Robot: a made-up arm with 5 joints.
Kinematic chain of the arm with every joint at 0, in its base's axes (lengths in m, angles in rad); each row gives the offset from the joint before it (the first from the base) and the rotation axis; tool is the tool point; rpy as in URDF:
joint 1: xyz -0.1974 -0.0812 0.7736 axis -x
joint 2: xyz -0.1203 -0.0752 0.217 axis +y
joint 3: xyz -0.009 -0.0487 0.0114 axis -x
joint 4: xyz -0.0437 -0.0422 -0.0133 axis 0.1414 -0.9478 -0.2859
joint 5: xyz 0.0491 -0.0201 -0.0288 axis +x
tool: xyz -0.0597 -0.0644 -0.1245 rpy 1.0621 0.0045 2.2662
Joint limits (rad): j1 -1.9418..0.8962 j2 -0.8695..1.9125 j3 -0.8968..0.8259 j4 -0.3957..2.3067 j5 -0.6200..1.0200
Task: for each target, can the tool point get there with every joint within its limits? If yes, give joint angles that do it. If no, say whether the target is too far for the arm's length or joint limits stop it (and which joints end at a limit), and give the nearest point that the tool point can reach.
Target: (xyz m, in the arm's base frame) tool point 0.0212 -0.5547 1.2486
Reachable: no: too far | nearest point -0.2168 -0.3846 1.0780 | short by 0.339 m
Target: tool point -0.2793 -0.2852 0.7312
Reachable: yes | joints -0.8015 1.2301 -0.5705 1.8486 0.8379
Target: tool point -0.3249 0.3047 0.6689
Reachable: no: joint limits stop it (at a limit: joint 1, joint 2, joint 3, joint 5) | nearest point -0.3800 0.1370 0.9360 | short by 0.320 m
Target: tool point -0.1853 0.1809 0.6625
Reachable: no: joint limits stop it (at a limit: joint 1, joint 4) | nearest point -0.2522 -0.0306 0.6196 | short by 0.226 m
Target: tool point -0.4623 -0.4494 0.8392
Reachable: yes | joints -0.5305 1.2957 -0.1321 -0.0134 -0.4904
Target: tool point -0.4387 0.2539 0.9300
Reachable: no: joint limits stop it (at a limit: joint 1, joint 3) | nearest point -0.4110 0.1718 0.9804 | short by 0.100 m
